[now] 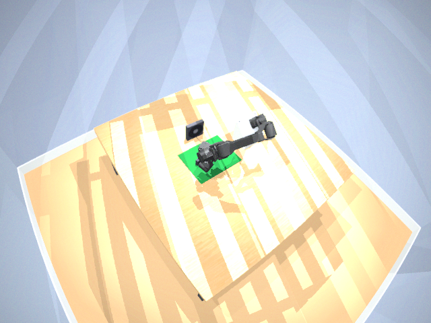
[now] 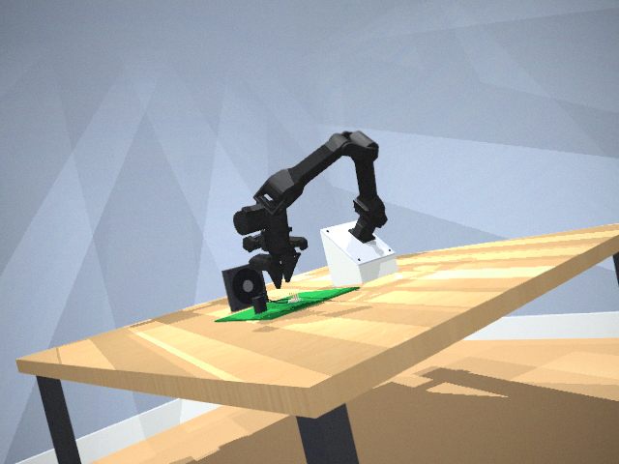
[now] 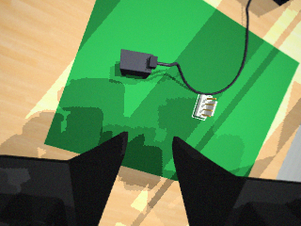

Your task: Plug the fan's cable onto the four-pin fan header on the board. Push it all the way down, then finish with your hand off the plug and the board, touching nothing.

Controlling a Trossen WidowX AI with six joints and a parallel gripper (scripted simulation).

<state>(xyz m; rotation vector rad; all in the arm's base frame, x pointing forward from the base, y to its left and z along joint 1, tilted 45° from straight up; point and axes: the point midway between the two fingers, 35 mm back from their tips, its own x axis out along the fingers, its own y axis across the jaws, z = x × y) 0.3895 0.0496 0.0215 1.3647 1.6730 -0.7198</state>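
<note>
Now: gripper tip 6 cm to the left of the dark fan plug, 4 cm above it and 3 cm short of it. Also, from my gripper tip: white four-pin header 7 cm behind, 6 cm below, 5 cm to the right; then black fan 24 cm to the right, 8 cm behind; then green board 7 cm below, 6 cm to the right, 5 cm behind.
</note>
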